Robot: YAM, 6 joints.
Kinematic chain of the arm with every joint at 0, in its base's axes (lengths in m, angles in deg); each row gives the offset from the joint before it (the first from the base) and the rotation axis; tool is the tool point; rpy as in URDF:
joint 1: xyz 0 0 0.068 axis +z
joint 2: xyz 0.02 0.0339 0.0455 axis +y
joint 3: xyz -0.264 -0.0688 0 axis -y
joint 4: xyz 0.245 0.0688 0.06 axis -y
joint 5: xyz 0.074 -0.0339 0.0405 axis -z
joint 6: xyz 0.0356 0 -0.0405 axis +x
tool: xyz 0 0 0 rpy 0 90 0
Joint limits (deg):
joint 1: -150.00..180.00
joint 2: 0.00..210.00
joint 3: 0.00..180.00
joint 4: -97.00..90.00
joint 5: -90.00..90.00
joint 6: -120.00..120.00
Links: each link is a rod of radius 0.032 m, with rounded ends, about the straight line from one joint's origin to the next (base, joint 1, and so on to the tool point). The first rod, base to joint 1, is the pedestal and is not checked.
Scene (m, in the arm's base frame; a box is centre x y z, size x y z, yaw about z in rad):
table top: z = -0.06
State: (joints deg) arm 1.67 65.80 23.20 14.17 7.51 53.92
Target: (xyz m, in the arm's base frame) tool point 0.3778 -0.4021 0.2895
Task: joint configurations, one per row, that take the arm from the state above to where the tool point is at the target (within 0.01 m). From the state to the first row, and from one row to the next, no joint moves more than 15 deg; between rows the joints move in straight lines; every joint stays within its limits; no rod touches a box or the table.
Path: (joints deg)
1: 16.19 58.49 35.00 16.75 8.14 53.92
2: 30.71 51.18 46.80 19.33 8.78 53.92
3: 45.24 43.87 58.60 21.92 9.41 53.92
4: 59.76 36.56 70.40 24.50 10.04 53.92
5: 74.28 29.24 82.20 27.08 10.68 53.92
6: 88.80 21.93 94.00 29.66 11.31 53.92
7: 103.33 14.62 105.80 32.25 11.95 53.92
8: 117.85 7.31 117.60 34.83 12.58 53.92
9: 132.37 0.00 129.41 37.41 13.21 53.92

